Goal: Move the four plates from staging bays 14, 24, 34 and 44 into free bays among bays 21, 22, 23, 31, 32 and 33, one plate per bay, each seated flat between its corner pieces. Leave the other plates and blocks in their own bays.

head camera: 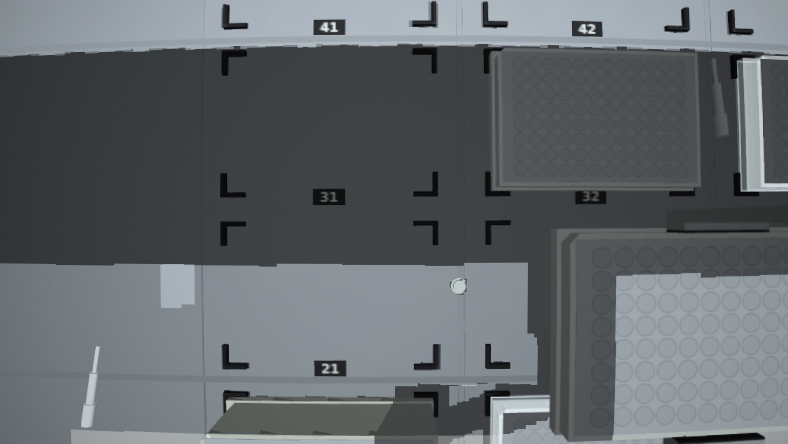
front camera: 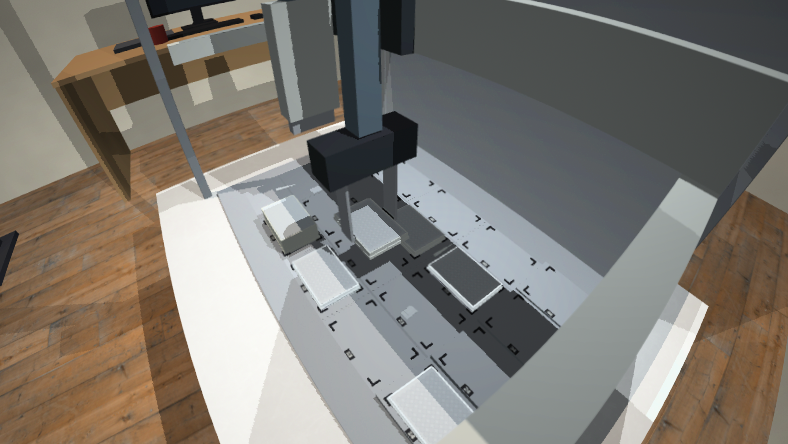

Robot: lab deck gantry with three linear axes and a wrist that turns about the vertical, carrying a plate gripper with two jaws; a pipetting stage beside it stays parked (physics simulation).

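Frame: origin at the robot's base, x ahead, y left, z up, level; millimetres.
Seen in the pictures: gripper, fingertip midpoint: [head camera: 706, 330] [front camera: 369, 225]; robot's base, link origin: [front camera: 264, 221].
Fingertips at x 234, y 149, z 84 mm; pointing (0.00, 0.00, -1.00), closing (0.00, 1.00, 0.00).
Pixels of each thing's top centre, then the offset from my fingertips to it.
- pale plate, top centre: [head camera: 720, 335] [front camera: 369, 222] 7 mm up, 0 mm ahead, 0 mm left
- dark grey plate, top centre: [head camera: 601, 117] [front camera: 411, 226] 70 mm down, 6 mm back, 108 mm left
- white-rimmed plate, top centre: [front camera: 465, 274] 70 mm down, 158 mm ahead, 108 mm left
- tall block, top centre: [front camera: 287, 215] 42 mm down, 170 mm back, 106 mm right
- small round white piece, top centre: [head camera: 459, 286] 80 mm down, 90 mm back, 6 mm left
My gripper [front camera: 370, 228] [head camera: 719, 330] is shut on a pale plate [front camera: 377, 230] [head camera: 678, 352] and holds it level above the deck, over the bay 22 area, hiding much of that bay. A dark grey plate [front camera: 420, 230] [head camera: 598, 118] sits in bay 32. A white-rimmed plate [front camera: 465, 278] [head camera: 774, 121] sits in bay 33, partly cut off in the head view. A white plate [front camera: 432, 405] sits in bay 14 in the front view. Bays 21 and 31 show bare corner pieces in the head view. Bay 44 is hidden behind the frame beam.
A tall block [front camera: 289, 223] [head camera: 325, 421] stands in bay 11, and a white plate [front camera: 325, 275] [head camera: 523, 424] lies in bay 12. A small round white piece [head camera: 458, 285] is between bays 21 and 22. The parked pipetting stage [front camera: 306, 66] hangs behind the gripper.
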